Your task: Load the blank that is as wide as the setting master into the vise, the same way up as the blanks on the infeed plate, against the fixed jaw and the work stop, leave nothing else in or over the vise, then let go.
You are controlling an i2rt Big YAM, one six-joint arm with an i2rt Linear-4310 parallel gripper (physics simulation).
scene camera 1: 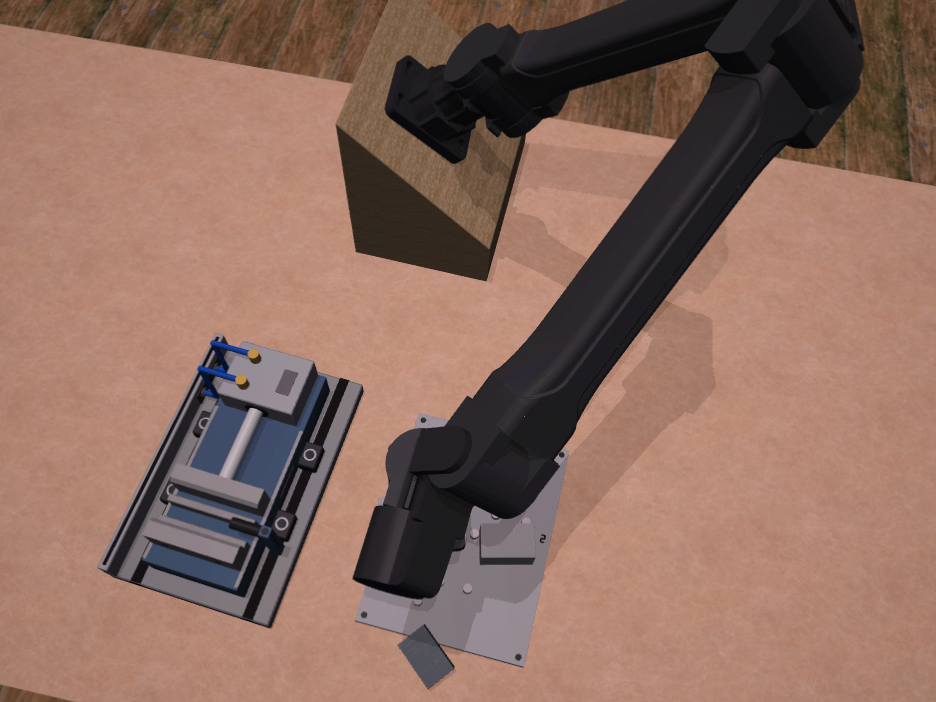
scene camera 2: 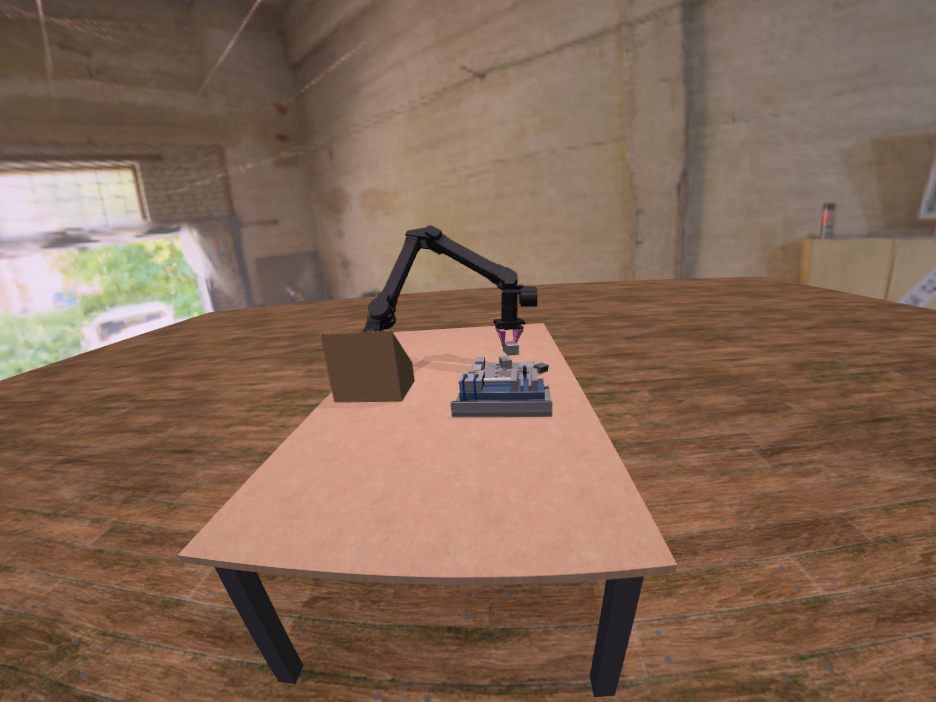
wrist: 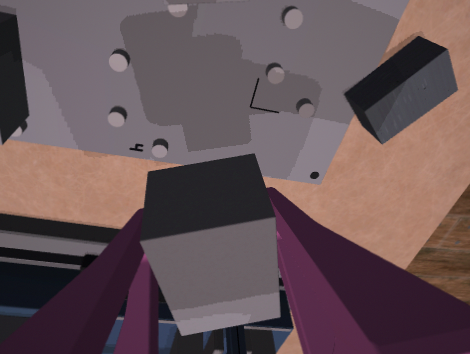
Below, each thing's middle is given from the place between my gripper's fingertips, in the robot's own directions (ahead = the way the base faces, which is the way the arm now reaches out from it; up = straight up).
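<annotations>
Infeed plate [scene camera 1: 495,620]: 110 mm below my hand, 20 mm behind it, 40 mm to the left of it. Dark grey block [scene camera 1: 421,649]: 100 mm below my hand, 20 mm to the left of it, 120 mm ahead of it.
</annotations>
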